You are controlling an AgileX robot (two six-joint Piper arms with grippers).
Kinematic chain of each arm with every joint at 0, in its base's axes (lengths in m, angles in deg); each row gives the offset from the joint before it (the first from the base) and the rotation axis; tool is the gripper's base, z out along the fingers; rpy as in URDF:
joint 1: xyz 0 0 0.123 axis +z
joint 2: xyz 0 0 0 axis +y
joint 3: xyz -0.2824 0 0.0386 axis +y
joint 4: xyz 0.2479 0 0.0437 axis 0.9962 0 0.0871
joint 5: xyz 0 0 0 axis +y
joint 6: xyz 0.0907 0 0.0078 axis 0.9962 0 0.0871
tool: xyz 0 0 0 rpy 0 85 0
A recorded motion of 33 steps. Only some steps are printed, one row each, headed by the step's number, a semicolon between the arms.
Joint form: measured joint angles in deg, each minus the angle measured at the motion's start. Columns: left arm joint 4, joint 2, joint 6, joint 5, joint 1, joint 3; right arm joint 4, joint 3, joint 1, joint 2, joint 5, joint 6.
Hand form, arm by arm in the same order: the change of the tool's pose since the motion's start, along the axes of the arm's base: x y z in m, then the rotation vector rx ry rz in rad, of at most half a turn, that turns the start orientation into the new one. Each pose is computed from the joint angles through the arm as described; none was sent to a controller.
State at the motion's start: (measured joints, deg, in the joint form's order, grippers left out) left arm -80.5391 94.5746 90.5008 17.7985 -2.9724 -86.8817; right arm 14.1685 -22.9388 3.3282 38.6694 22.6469 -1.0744
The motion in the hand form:
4: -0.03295 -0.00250 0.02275 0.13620 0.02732 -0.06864; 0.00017 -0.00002 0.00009 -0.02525 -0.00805 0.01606
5: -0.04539 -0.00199 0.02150 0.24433 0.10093 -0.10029; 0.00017 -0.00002 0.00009 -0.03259 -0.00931 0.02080
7: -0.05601 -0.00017 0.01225 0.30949 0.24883 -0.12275; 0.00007 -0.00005 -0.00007 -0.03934 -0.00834 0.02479
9: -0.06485 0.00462 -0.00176 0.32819 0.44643 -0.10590; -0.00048 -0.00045 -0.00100 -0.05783 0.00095 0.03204
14: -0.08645 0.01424 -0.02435 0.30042 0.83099 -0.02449; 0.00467 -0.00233 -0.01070 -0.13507 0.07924 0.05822
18: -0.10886 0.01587 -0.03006 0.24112 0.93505 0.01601; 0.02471 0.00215 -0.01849 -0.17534 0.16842 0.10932
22: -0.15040 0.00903 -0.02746 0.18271 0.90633 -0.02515; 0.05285 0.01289 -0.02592 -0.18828 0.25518 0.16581
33: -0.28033 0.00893 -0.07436 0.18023 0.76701 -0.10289; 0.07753 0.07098 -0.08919 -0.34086 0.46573 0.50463
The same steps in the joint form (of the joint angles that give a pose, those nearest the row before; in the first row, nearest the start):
4: 22.77 -5.72 -16.09 6.49 0.00 0.00; 0.10 0.04 0.00 0.00 -0.25 -1.86
5: 35.75 -7.49 -23.94 11.96 0.00 0.00; 0.10 0.04 0.00 0.00 -0.25 -2.37
7: 47.50 -8.46 -33.64 19.88 -0.04 0.00; -0.02 0.04 0.00 0.00 -0.14 -2.69
9: 57.29 -8.70 -44.47 28.67 -0.04 0.10; -0.97 0.04 0.00 0.00 0.48 -2.84
14: 68.11 -8.97 -61.30 46.13 -0.04 0.61; -5.14 0.04 0.00 3.05 2.19 -3.13
18: 68.79 -12.38 -67.03 49.88 -0.04 4.63; -5.99 -2.12 1.44 10.87 2.00 -4.66
22: 65.07 -20.97 -67.31 48.80 -0.94 12.48; -5.77 -6.09 4.03 20.67 1.45 -5.24
33: 61.45 -51.22 -63.28 43.27 -3.42 41.39; -5.61 -7.99 18.31 41.68 -2.65 -11.83

